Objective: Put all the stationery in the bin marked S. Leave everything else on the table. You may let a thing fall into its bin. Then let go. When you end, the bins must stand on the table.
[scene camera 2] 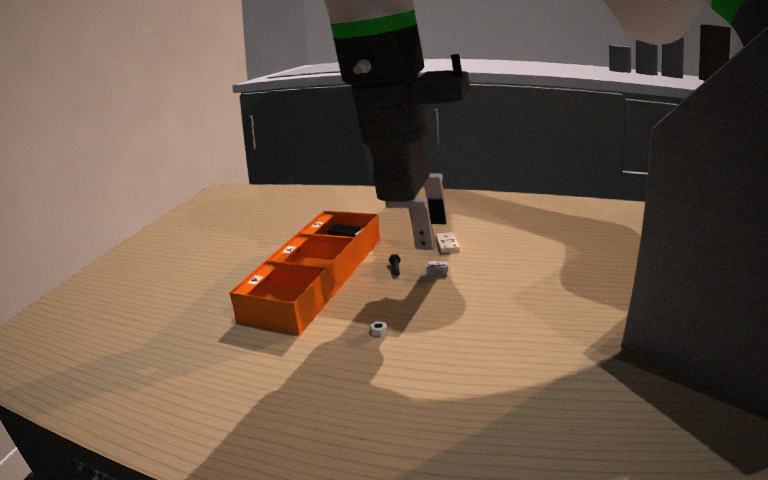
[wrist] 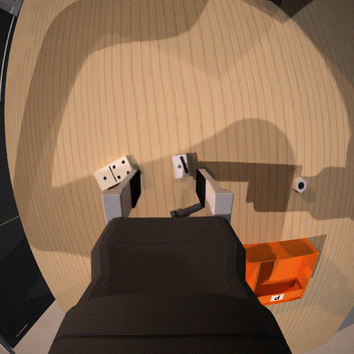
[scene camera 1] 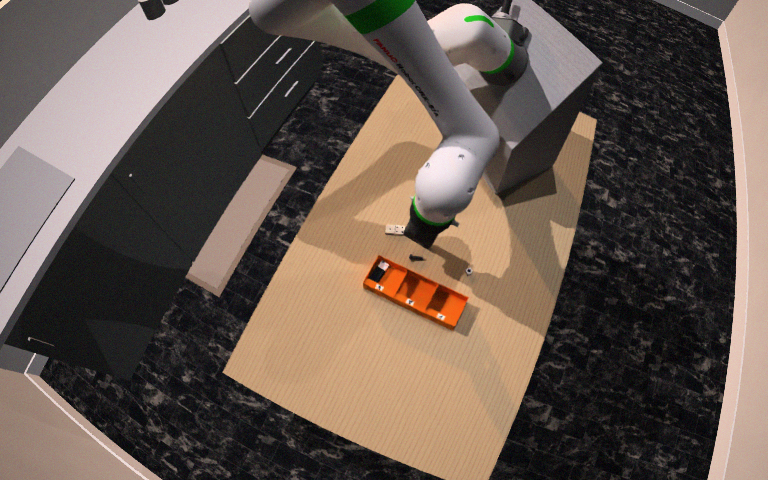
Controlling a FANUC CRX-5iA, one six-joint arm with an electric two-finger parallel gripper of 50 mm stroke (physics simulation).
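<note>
My gripper is open and empty above the table; its fingers are hidden in scene camera 1. A small grey-white sharpener with a dark blade lies on the table, below and slightly beyond the fingertips in the wrist view; it is hidden in scene camera 1. A black eraser with a white end lies inside the orange bin marked S, the end compartment of a joined row. The wrist view hides that bin behind the gripper body.
A white domino, a dark bolt and a white nut lie on the table. The A and P compartments join the S bin. The robot's grey pedestal stands behind.
</note>
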